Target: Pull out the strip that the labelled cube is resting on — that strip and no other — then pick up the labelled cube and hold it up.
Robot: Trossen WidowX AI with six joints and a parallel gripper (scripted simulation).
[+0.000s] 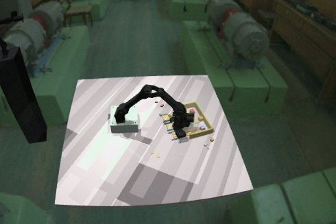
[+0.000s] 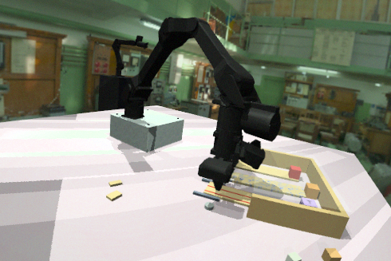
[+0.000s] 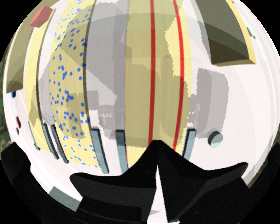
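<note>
My gripper tip is now 10 cm short of the red-lined strip. Round my gripper tip: small disc 7 cm to the right; cube 21 cm ahead, 1 cm above.
</note>
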